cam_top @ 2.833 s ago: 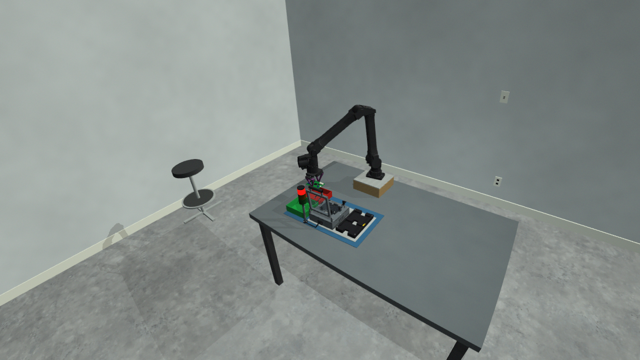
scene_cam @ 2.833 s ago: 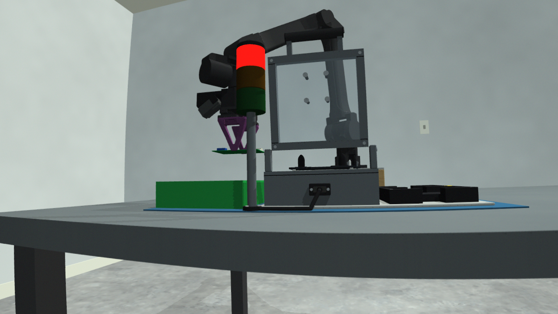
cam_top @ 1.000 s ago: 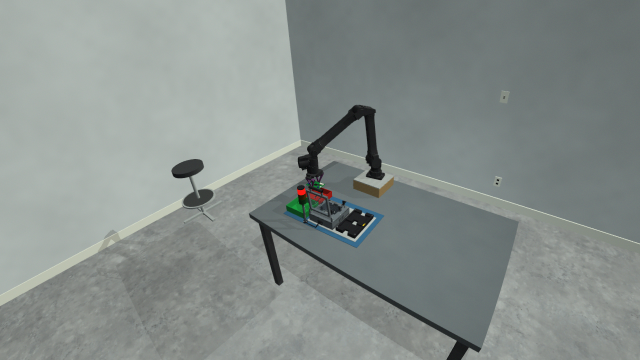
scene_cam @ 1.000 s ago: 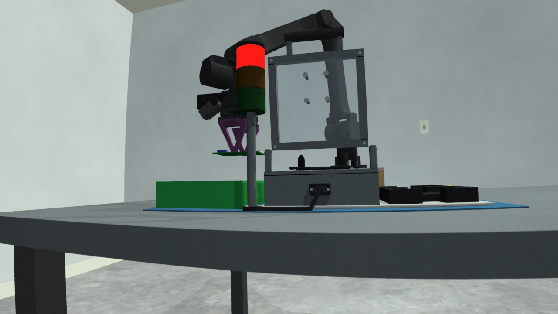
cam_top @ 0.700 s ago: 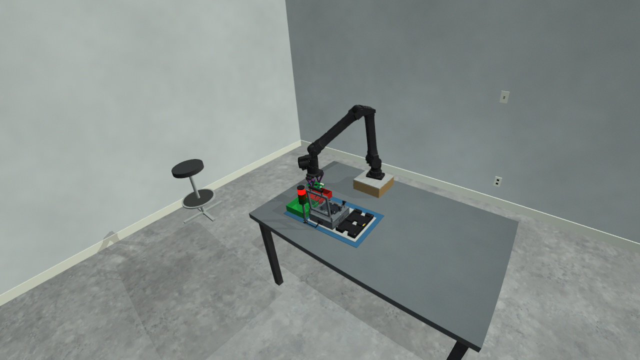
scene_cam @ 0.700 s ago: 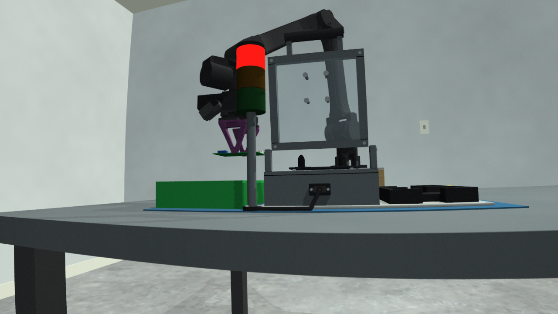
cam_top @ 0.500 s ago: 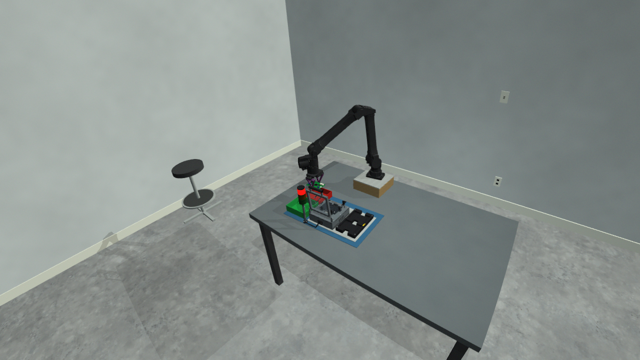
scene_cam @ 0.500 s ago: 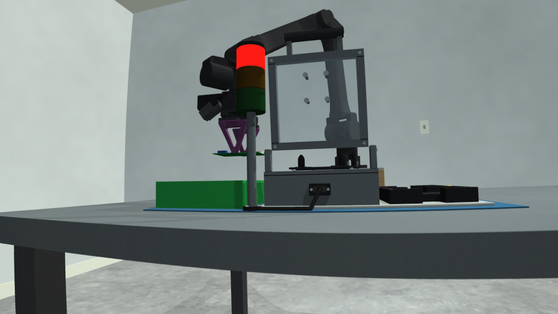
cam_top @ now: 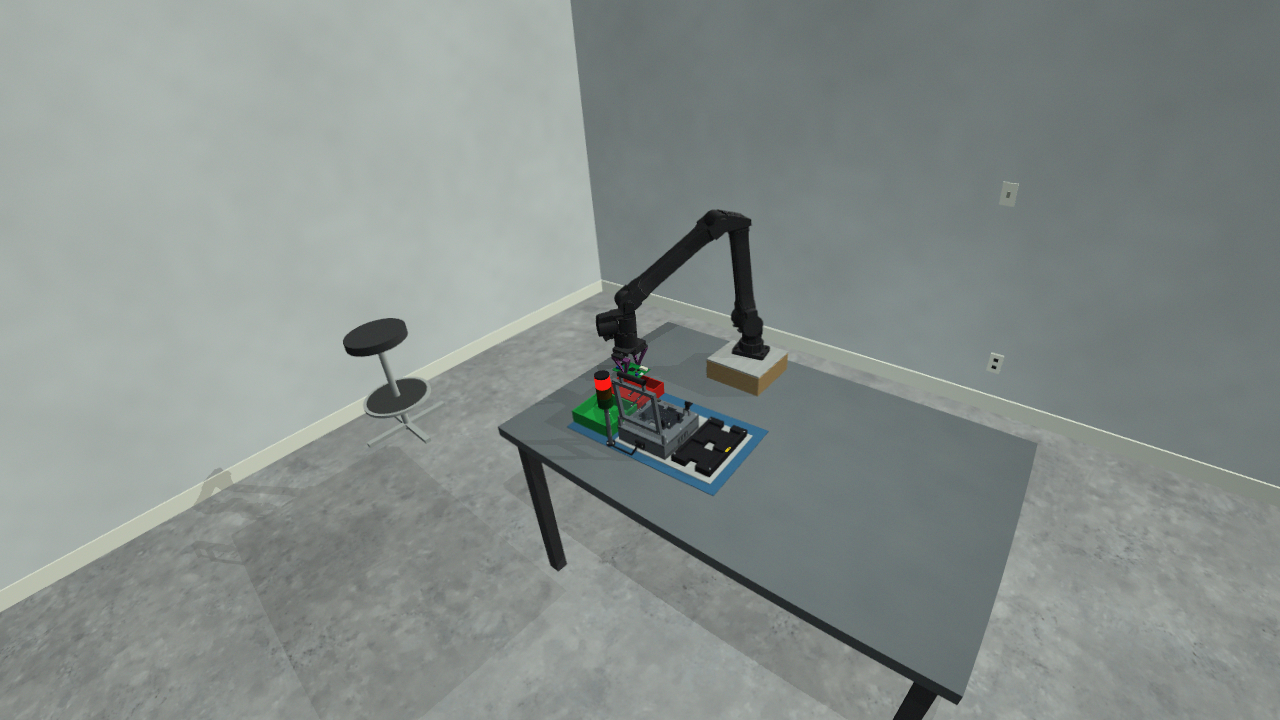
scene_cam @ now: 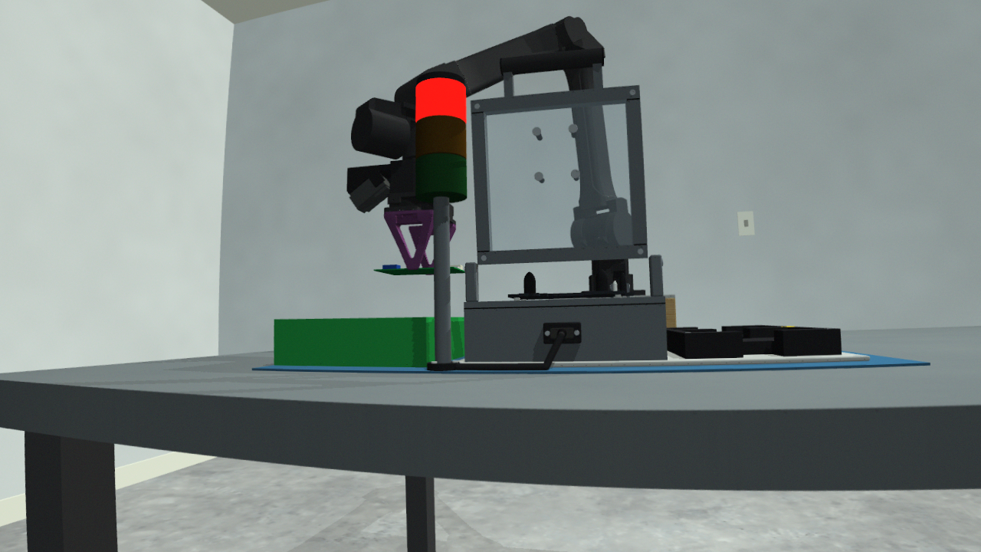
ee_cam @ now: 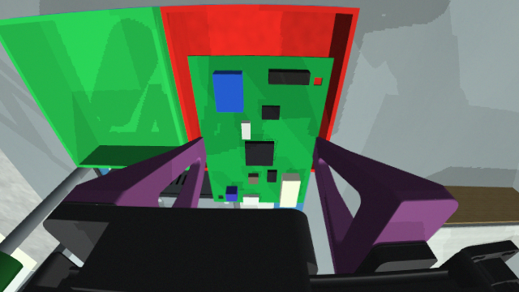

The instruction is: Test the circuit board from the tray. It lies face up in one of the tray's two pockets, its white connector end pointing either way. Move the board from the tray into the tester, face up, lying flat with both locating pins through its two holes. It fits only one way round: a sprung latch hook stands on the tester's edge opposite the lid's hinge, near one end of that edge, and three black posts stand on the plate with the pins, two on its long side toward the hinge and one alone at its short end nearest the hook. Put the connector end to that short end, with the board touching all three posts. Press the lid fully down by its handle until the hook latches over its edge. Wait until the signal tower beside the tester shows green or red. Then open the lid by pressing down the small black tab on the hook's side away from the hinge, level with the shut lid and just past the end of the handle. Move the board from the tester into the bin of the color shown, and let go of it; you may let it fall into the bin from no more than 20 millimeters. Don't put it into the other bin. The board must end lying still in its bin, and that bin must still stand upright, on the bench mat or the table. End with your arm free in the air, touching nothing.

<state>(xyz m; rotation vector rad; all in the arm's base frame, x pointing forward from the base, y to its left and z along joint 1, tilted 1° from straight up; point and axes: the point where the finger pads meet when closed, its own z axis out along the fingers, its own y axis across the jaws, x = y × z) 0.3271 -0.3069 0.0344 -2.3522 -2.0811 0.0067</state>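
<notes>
The green circuit board is right at my hand. The rest, counted from my hand: green bin (150 mm ahead, 100 mm below, 20 mm to the right); then red bin (100 mm below); then black tester plate (190 mm to the left, 140 mm ahead, 50 mm below).
</notes>
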